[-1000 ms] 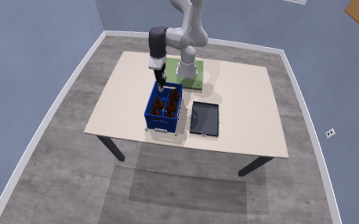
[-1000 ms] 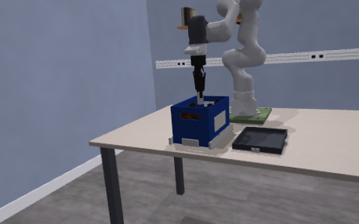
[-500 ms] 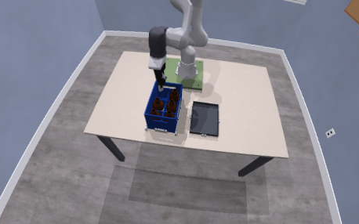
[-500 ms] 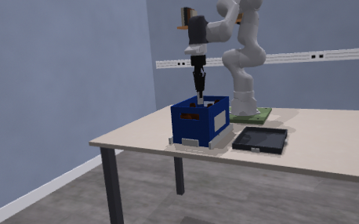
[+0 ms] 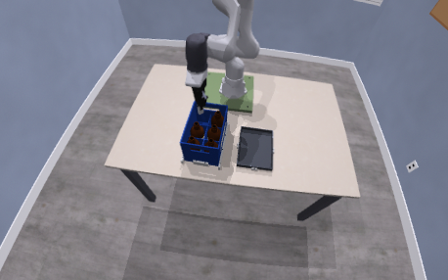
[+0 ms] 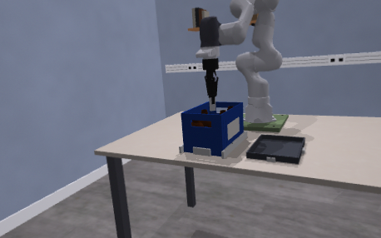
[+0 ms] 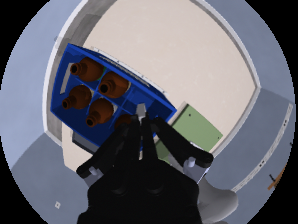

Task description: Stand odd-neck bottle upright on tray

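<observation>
Now: the bottle 90 mm to the left of my hand, 90 mm below it and 10 mm ahead of it. Round my hand: blue crate: 90 mm below, 90 mm ahead, 30 mm to the left; then dark tray: 300 mm to the left, 160 mm below, 130 mm ahead.
</observation>
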